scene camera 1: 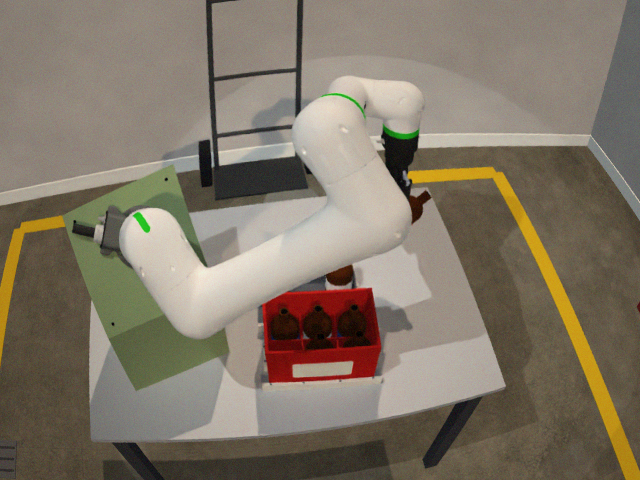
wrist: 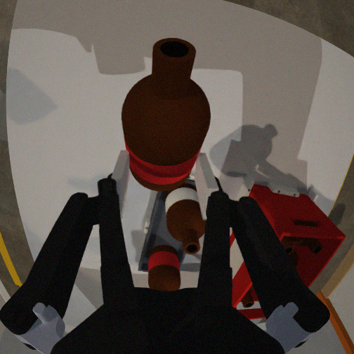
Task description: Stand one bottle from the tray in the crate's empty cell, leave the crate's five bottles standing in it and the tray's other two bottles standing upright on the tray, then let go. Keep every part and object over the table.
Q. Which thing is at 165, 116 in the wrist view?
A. A red-labelled bottle.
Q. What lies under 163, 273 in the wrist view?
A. A red-labelled bottle.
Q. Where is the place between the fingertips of my gripper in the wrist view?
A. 162, 164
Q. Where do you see a white-labelled bottle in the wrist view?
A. At 184, 222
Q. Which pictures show my gripper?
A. Scene camera 1 and the wrist view: all of them.
